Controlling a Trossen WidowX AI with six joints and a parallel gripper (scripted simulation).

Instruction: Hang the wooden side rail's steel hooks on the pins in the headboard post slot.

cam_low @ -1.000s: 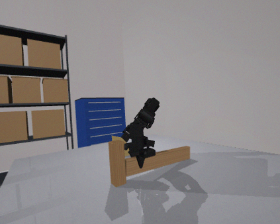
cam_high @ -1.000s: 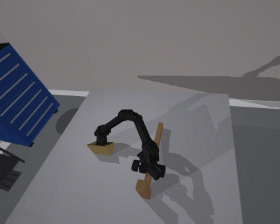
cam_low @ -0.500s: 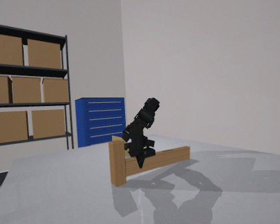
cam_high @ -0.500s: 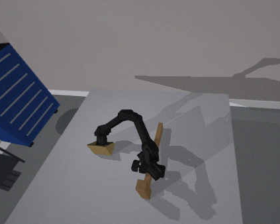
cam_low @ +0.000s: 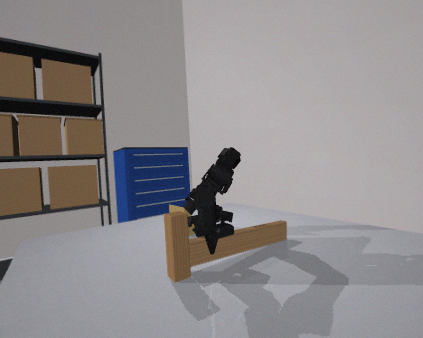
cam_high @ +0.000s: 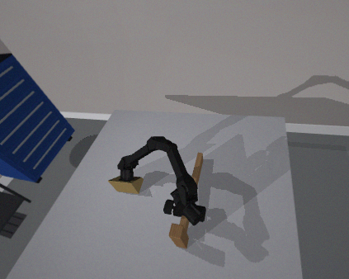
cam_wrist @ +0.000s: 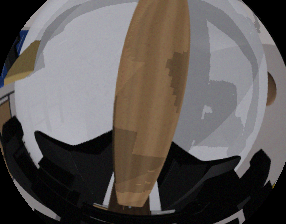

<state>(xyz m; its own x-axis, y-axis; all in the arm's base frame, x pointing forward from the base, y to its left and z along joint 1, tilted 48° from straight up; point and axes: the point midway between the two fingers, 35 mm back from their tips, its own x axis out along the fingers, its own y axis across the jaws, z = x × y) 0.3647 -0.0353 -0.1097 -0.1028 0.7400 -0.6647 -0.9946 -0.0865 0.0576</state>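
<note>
Right now the headboard post is 10 cm to the right of my gripper tip and 4 cm above it.
</note>
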